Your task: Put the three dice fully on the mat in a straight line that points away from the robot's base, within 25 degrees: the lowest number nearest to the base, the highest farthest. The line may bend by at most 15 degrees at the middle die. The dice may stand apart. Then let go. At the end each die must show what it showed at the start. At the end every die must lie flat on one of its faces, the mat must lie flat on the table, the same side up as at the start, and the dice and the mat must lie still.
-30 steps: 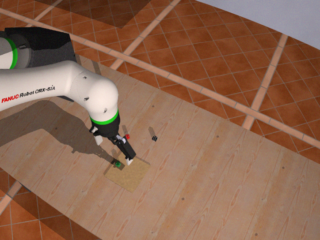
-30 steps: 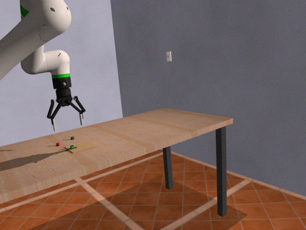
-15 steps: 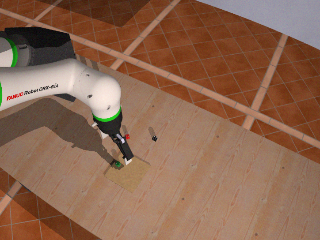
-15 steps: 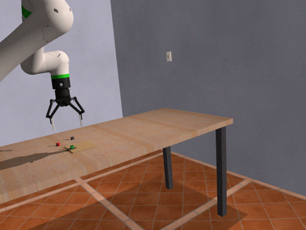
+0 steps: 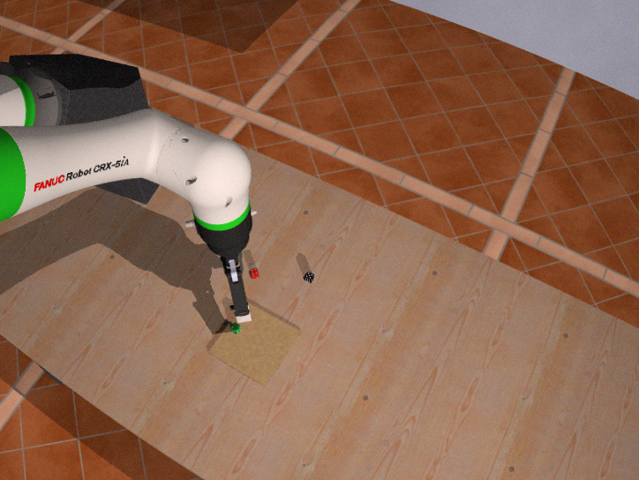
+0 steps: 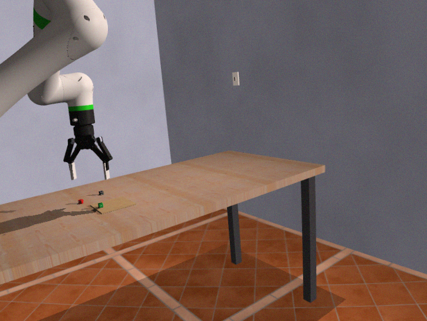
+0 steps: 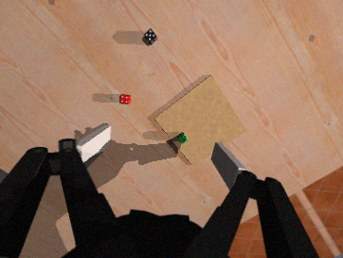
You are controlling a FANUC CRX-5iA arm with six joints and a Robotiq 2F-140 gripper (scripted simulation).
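Right now my hand is 110 mm above the red die, 90 mm to the right of it and 30 mm past it. Also, from my hand: green die: 110 mm below, 50 mm to the right, 10 mm ahead; tan mat: 120 mm below, 60 mm ahead, 50 mm to the right; black die: 140 mm to the left, 110 mm below, 80 mm ahead.
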